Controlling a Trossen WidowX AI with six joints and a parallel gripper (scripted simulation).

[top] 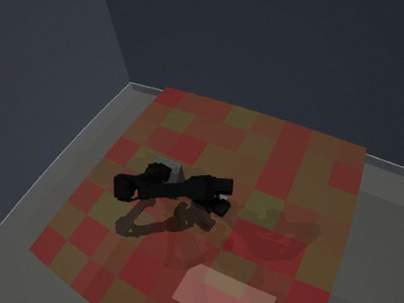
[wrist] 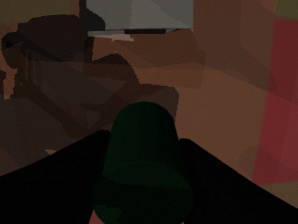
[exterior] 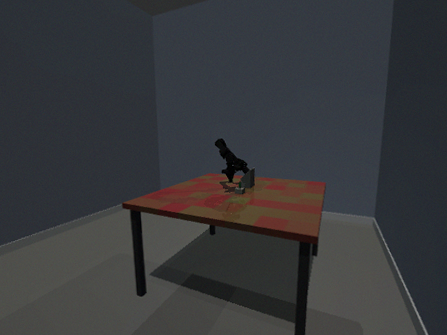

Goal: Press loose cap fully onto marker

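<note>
Now: the holder block 10 mm behind my gripper tip, 80 mm to the left of it and 80 mm below it. Also, from my gripper tip: dark green cap 10 mm above.
</note>
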